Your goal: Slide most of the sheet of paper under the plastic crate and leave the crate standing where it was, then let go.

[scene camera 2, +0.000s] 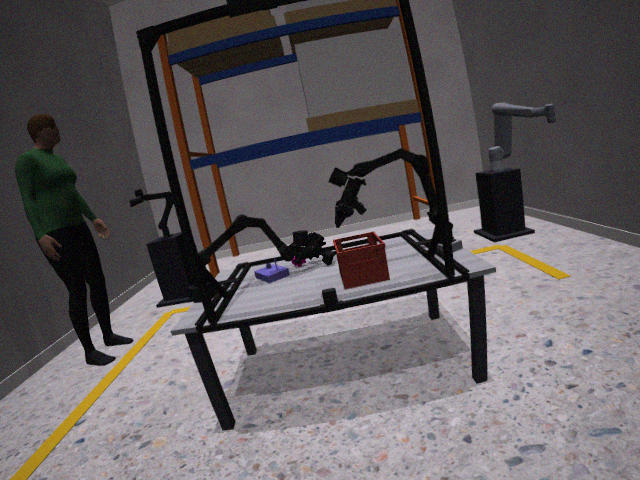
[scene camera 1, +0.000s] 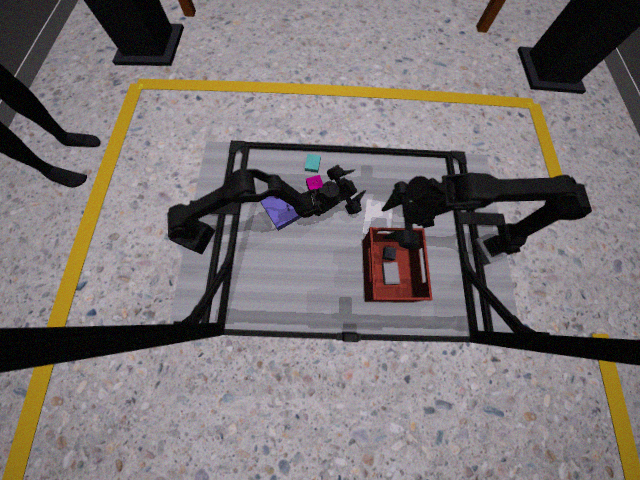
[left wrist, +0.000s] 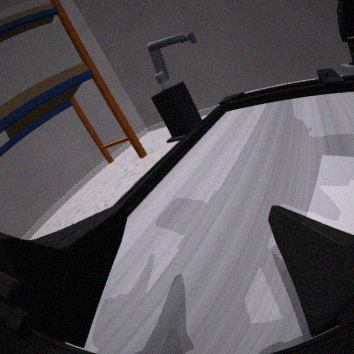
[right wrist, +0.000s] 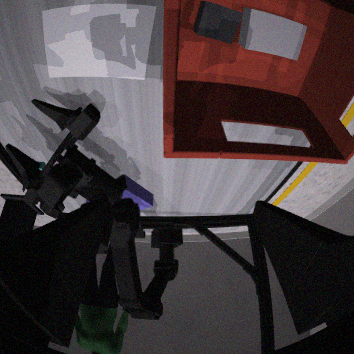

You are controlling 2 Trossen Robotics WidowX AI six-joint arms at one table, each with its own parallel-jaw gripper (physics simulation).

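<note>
The white sheet of paper (scene camera 1: 373, 219) (left wrist: 336, 167) (right wrist: 70, 57) lies flat beside the red plastic crate (scene camera 1: 405, 289) (scene camera 2: 363, 269) (right wrist: 169, 105). In the right wrist view a narrow strip of table shows between them. The crate stands upright. My left gripper (scene camera 1: 359, 181) (scene camera 2: 329, 253) (left wrist: 200, 213) (right wrist: 17, 123) is open and empty, low over the table, with its fingertips to the left of the paper in scene camera 1. My right gripper (scene camera 1: 386, 223) (scene camera 2: 338, 225) (right wrist: 183, 208) is open and empty, high above the paper and crate edge. Its arm hides part of both in scene camera 1.
A dark block (scene camera 1: 389, 253) (right wrist: 216, 22) and a grey block (scene camera 1: 391, 272) (right wrist: 274, 34) lie inside the crate. A purple flat block (scene camera 1: 276, 209) (scene camera 2: 271, 272), a magenta block (scene camera 1: 314, 182) and a teal block (scene camera 1: 312, 162) are around the left gripper's arm.
</note>
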